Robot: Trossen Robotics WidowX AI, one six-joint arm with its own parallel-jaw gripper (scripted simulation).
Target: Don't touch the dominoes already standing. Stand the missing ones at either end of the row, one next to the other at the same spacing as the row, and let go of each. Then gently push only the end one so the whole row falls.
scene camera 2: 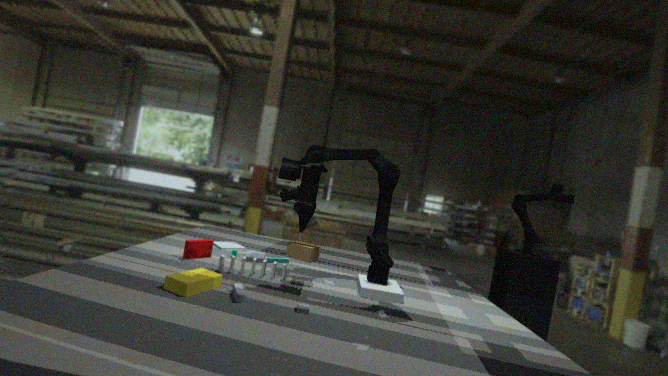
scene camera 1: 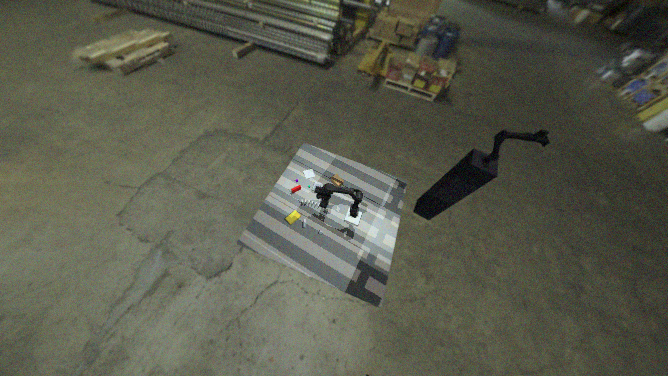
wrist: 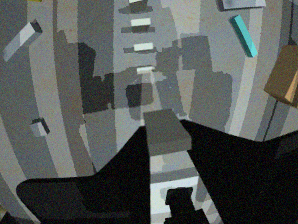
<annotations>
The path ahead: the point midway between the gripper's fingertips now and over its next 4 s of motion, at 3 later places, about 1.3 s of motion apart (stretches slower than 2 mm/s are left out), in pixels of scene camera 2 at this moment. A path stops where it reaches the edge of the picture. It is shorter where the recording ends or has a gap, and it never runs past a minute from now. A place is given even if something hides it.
The gripper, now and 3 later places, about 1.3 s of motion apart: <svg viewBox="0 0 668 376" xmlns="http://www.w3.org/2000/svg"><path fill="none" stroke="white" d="M301 231L294 271L302 236L310 253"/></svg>
</annotations>
